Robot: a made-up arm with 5 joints.
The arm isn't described. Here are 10 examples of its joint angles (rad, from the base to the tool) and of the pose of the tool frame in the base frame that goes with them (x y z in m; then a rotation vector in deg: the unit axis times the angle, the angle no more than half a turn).
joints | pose
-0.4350 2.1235 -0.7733 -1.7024 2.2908 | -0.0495 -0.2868 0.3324 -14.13 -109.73 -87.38
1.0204 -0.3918 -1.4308 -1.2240 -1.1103 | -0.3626 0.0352 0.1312 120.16 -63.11 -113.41
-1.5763 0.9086 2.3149 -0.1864 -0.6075 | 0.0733 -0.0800 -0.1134 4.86 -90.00 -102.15
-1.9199 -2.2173 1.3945 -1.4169 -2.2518 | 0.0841 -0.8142 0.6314 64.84 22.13 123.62
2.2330 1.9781 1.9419 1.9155 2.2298 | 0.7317 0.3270 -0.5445 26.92 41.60 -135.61
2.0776 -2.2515 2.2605 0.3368 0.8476 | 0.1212 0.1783 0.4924 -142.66 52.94 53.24
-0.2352 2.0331 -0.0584 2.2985 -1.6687 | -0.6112 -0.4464 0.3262 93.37 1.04 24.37
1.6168 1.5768 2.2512 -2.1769 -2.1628 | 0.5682 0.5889 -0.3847 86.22 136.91 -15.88
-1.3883 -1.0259 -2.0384 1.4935 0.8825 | 0.1194 -0.1355 -0.0643 -16.52 -30.15 -90.76
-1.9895 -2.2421 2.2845 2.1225 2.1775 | -0.2187 -0.7338 0.4463 -146.54 59.37 10.98
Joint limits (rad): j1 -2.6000..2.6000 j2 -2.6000..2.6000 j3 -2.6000..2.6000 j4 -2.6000..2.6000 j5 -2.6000..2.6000
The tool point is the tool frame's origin. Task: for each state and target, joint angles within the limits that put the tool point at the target. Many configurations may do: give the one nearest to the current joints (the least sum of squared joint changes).
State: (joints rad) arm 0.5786 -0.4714 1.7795 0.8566 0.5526
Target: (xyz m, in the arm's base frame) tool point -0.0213 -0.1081 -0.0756
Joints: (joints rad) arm 0.6732 -0.6828 1.7915 0.1420 0.5502
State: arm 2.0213 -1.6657 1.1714 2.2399 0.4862
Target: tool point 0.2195 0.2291 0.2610
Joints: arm 1.9917 -1.7792 1.2564 2.3630 0.4746
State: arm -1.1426 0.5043 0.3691 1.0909 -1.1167
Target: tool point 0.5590 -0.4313 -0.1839
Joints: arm -1.5853 0.6668 0.6159 1.6107 -1.7677
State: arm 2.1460 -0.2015 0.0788 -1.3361 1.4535
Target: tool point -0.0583 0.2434 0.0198
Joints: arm 1.5616 -0.2474 0.5682 -1.9266 0.4195
